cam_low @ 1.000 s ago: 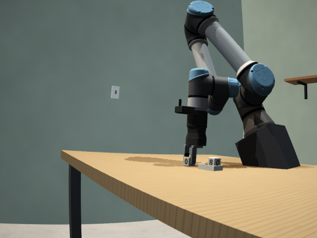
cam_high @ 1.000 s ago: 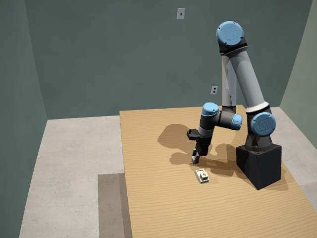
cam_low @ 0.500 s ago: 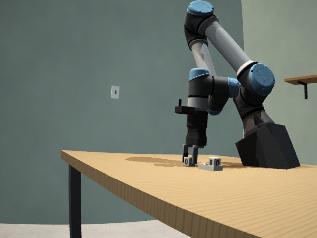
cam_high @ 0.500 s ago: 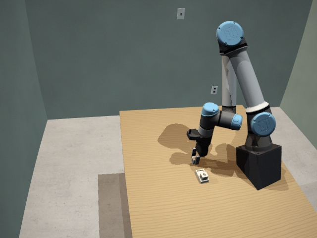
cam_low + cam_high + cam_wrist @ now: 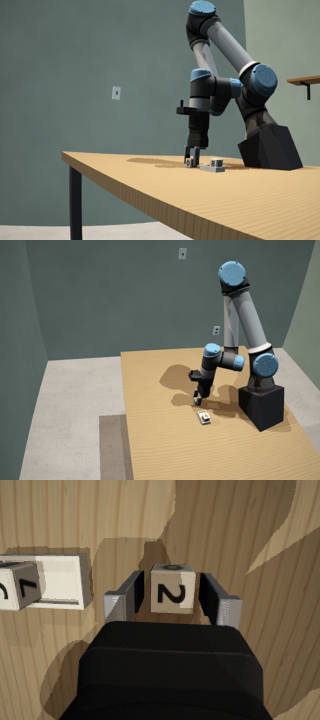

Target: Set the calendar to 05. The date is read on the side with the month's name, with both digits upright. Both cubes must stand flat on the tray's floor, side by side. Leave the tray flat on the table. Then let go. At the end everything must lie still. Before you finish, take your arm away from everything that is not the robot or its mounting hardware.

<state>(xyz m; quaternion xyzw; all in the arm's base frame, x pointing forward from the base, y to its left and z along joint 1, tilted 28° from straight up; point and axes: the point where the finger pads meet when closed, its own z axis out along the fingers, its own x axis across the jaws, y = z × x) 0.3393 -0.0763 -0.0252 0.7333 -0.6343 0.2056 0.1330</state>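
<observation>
The small calendar tray lies 11 cm to the left of my hand, 2 cm below it and 1 cm behind it.
</observation>
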